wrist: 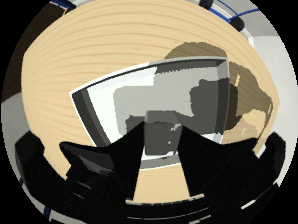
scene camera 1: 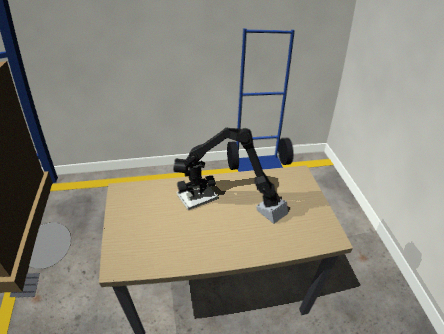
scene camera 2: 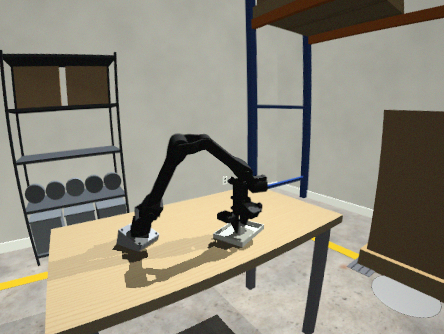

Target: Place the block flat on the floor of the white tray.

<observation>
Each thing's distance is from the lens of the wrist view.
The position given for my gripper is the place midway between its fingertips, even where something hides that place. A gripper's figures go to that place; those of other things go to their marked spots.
my gripper (wrist: 159, 125): 10 cm
small grey block (wrist: 162, 129): 7 cm
white tray (wrist: 197, 88): 10 cm
The marked spots on the white tray and the small grey block are 6 cm apart.
</observation>
